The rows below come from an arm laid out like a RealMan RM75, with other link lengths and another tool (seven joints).
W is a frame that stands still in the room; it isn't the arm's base.
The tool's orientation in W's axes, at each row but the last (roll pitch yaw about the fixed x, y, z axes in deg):
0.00 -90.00 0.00
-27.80 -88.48 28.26
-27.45 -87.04 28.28
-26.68 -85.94 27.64
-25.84 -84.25 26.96
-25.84 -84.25 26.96
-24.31 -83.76 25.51
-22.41 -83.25 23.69
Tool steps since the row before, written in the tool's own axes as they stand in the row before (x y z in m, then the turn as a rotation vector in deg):
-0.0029 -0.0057 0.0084 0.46 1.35 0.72
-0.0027 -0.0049 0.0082 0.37 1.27 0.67
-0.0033 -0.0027 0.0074 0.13 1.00 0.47
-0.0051 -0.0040 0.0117 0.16 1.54 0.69
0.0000 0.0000 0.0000 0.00 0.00 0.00
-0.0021 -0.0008 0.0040 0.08 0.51 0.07
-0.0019 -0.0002 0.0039 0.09 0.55 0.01
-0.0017 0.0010 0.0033 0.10 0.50 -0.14
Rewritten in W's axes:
-0.0084 -0.0057 -0.0029 -0.72 1.35 0.46
-0.0082 -0.0050 -0.0024 -0.67 1.27 0.37
-0.0075 -0.0029 -0.0029 -0.48 1.00 0.13
-0.0119 -0.0043 -0.0042 -0.71 1.53 0.15
0.0000 0.0000 0.0000 0.00 0.00 0.00
-0.0042 -0.0010 -0.0017 -0.07 0.51 0.06
-0.0041 -0.0004 -0.0015 -0.01 0.55 0.07
-0.0035 0.0009 -0.0014 0.14 0.51 0.06

